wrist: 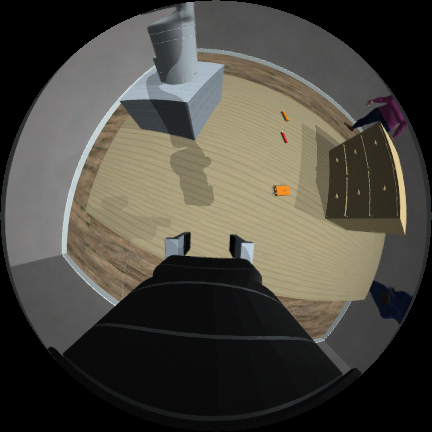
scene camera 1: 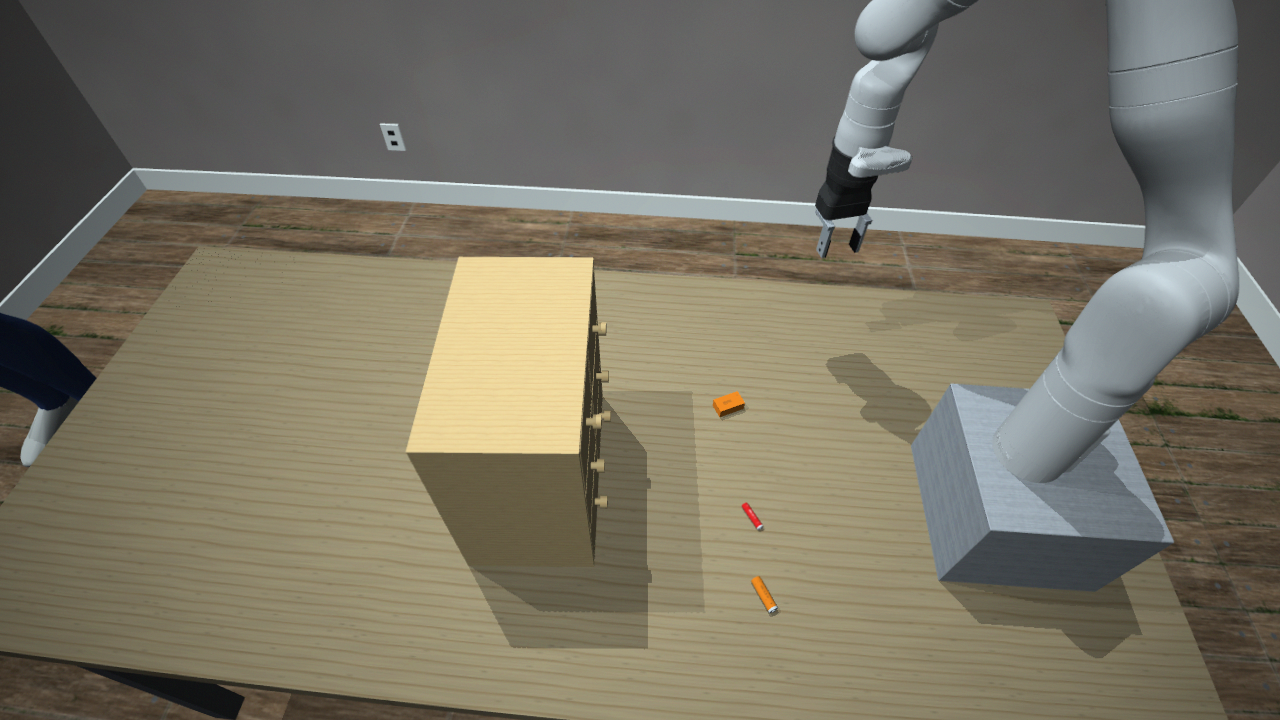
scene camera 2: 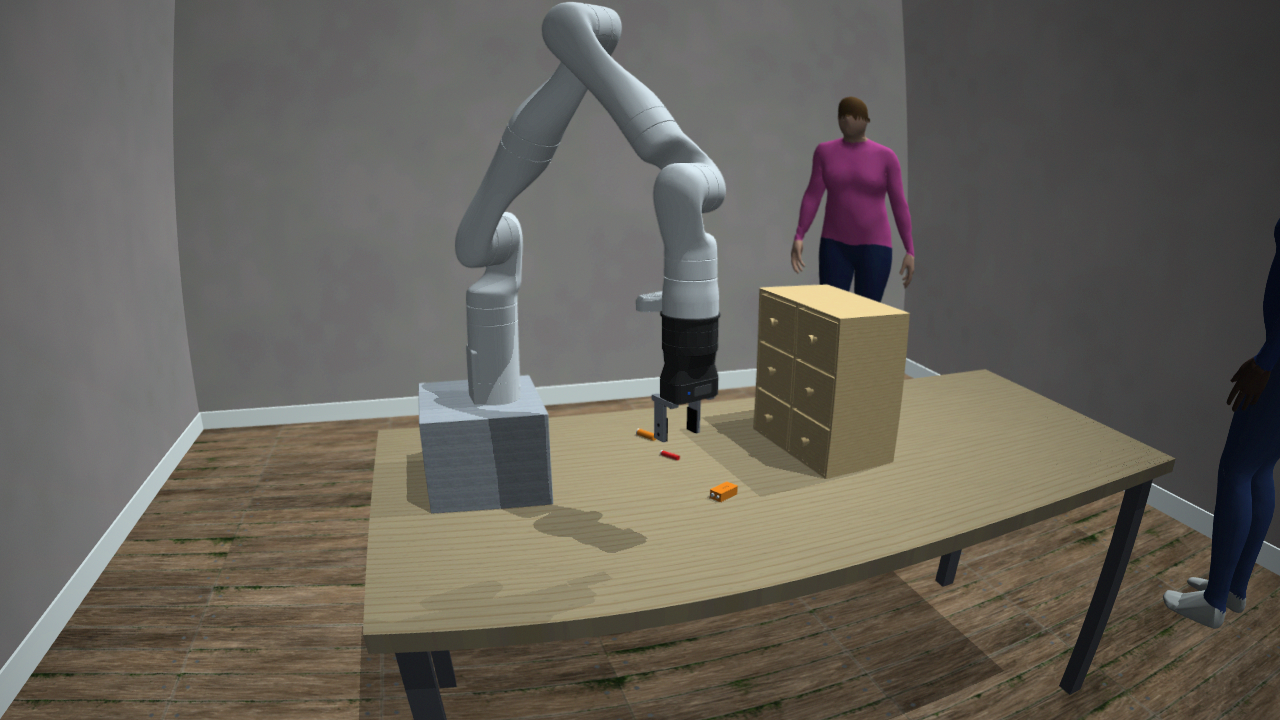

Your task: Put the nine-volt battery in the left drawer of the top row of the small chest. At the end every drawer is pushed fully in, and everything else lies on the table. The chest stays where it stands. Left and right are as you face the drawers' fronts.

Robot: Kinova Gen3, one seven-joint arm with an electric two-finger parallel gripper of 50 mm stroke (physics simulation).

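Pixels of known places: gripper, fingertip midpoint: (wrist: 209, 241) (scene camera 1: 837, 251) (scene camera 2: 677, 435); arm's base at its link origin: (wrist: 180, 75) (scene camera 1: 1027, 452) (scene camera 2: 495, 396).
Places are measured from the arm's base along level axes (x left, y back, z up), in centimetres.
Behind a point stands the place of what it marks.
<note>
The nine-volt battery (scene camera 1: 728, 403) @(z -15.4, x -19.0, y -36.5 cm) (scene camera 2: 723, 490) @(z -15.4, x -20.6, y -35.6 cm) (wrist: 282, 190) @(z -15.6, x -19.7, y -36.2 cm), an orange block, lies flat on the table in front of the small chest (scene camera 1: 510, 349) @(z 14.5, x -5.9, y -67.0 cm) (scene camera 2: 868, 394) @(z -1.0, x -22.1, y -66.4 cm) (wrist: 365, 225) @(z -1.8, x -22.1, y -66.3 cm). Its terminals face the robot's side. The chest has three rows of two drawers with small knobs, and all of them look shut. The left drawer of the top row (scene camera 2: 774, 320) @(z 9.3, x -0.2, y -57.0 cm) (wrist: 375, 143) @(z 9.2, x -0.3, y -56.9 cm) is at the upper left of the fronts in scene camera 2. My gripper (scene camera 1: 839, 253) @(z 3.4, x -36.0, y -19.2 cm) (scene camera 2: 677, 436) @(z 3.4, x -36.0, y -19.2 cm) (wrist: 209, 241) @(z 3.4, x -36.0, y -19.2 cm) is open and empty, pointing down, high above the table and apart from the battery and chest.
A small red cylindrical battery (scene camera 1: 751, 515) @(z -16.3, x 0.9, y -34.8 cm) (scene camera 2: 670, 454) @(z -16.3, x 0.3, y -34.5 cm) (wrist: 284, 137) @(z -16.3, x 0.3, y -34.7 cm) and a larger orange one (scene camera 1: 763, 594) @(z -15.9, x 12.9, y -34.6 cm) (scene camera 2: 645, 434) @(z -16.2, x 12.0, y -33.9 cm) (wrist: 285, 116) @(z -16.0, x 11.7, y -34.6 cm) lie in front of the chest. The arm stands on a grey block (scene camera 1: 957, 501) @(z -6.3, x 3.9, y -8.3 cm) (scene camera 2: 460, 465) @(z -8.2, x -10.1, y 9.1 cm) (wrist: 165, 120) @(z -9.4, x -10.8, y 1.6 cm). A person in pink (scene camera 2: 854, 192) stands behind the table.
</note>
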